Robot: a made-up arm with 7 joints. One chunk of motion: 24 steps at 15 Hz.
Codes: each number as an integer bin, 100 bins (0 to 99) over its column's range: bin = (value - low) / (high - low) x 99, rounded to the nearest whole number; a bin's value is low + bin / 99 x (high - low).
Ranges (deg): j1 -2.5..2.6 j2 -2..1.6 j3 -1.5..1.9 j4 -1.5..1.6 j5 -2.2..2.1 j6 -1.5..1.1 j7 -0.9..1
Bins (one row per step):
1: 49 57 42 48 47 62 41
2: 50 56 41 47 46 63 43
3: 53 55 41 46 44 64 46
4: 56 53 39 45 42 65 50
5: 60 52 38 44 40 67 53
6: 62 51 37 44 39 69 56
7: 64 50 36 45 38 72 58
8: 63 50 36 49 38 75 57
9: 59 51 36 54 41 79 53
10: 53 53 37 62 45 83 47
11: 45 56 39 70 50 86 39
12: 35 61 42 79 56 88 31
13: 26 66 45 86 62 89 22
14: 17 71 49 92 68 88 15
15: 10 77 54 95 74 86 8
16: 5 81 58 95 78 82 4
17: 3 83 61 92 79 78 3
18: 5 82 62 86 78 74 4
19: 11 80 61 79 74 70 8
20: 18 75 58 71 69 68 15
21: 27 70 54 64 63 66 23
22: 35 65 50 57 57 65 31
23: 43 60 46 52 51 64 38
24: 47 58 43 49 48 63 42
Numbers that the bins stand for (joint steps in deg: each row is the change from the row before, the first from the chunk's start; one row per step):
1: 0.024 0.073 -0.058 0.003 -0.159 0.128 -0.113
2: 0.076 0.036 -0.092 -0.028 -0.202 0.155 -0.075
3: 0.230 0.000 -0.092 -0.060 -0.289 0.181 -0.017
4: 0.385 -0.073 -0.161 -0.091 -0.376 0.207 0.060
5: 0.591 -0.109 -0.195 -0.122 -0.463 0.260 0.117
6: 0.694 -0.145 -0.229 -0.122 -0.506 0.312 0.175
7: 0.797 -0.182 -0.264 -0.091 -0.549 0.391 0.213
8: 0.745 -0.182 -0.264 0.034 -0.549 0.470 0.194
9: 0.539 -0.145 -0.264 0.191 -0.419 0.575 0.117
10: 0.230 -0.073 -0.229 0.441 -0.245 0.680 0.002
11: -0.182 0.036 -0.161 0.692 -0.028 0.759 -0.152
12: -0.697 0.218 -0.058 0.974 0.232 0.811 -0.305
13: -1.161 0.400 0.045 1.193 0.493 0.837 -0.478
14: -1.624 0.582 0.183 1.381 0.754 0.811 -0.612
15: -1.985 0.800 0.355 1.475 1.014 0.759 -0.746
16: -2.242 0.945 0.492 1.475 1.188 0.654 -0.823
17: -2.345 1.018 0.595 1.381 1.231 0.548 -0.842
18: -2.242 0.982 0.629 1.193 1.188 0.443 -0.823
19: -1.933 0.909 0.595 0.974 1.014 0.338 -0.746
20: -1.573 0.727 0.492 0.723 0.797 0.286 -0.612
21: -1.109 0.545 0.355 0.504 0.536 0.233 -0.459
22: -0.697 0.364 0.217 0.285 0.276 0.207 -0.305
23: -0.285 0.182 0.080 0.128 0.015 0.181 -0.171
24: -0.079 0.109 -0.023 0.034 -0.115 0.155 -0.094

